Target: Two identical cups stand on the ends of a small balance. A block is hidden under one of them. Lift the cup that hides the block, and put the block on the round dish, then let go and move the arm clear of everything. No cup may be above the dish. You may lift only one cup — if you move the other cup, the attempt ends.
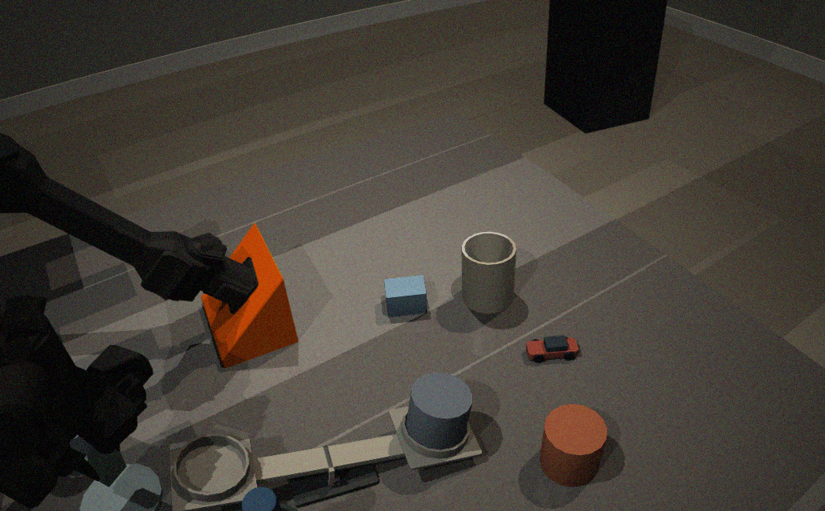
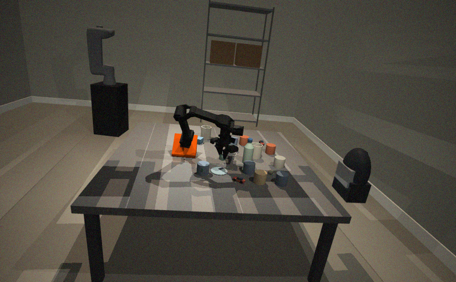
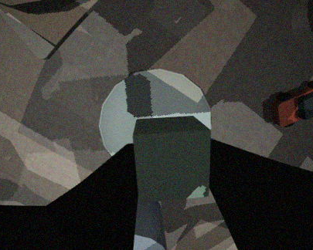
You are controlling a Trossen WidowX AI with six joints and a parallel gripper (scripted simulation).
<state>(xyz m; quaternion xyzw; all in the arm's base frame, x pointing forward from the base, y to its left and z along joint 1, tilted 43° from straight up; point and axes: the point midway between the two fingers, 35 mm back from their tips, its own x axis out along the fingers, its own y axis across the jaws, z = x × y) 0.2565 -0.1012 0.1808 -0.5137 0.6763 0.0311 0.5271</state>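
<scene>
Right now the pale round dish is 8 cm below my gripper tip, 1 cm to the right of it and 1 cm behind it. From my gripper tip the other things lie so: pale green block (right at my gripper tip); then blue block (43 cm to the left, 20 cm behind, 7 cm below).
</scene>
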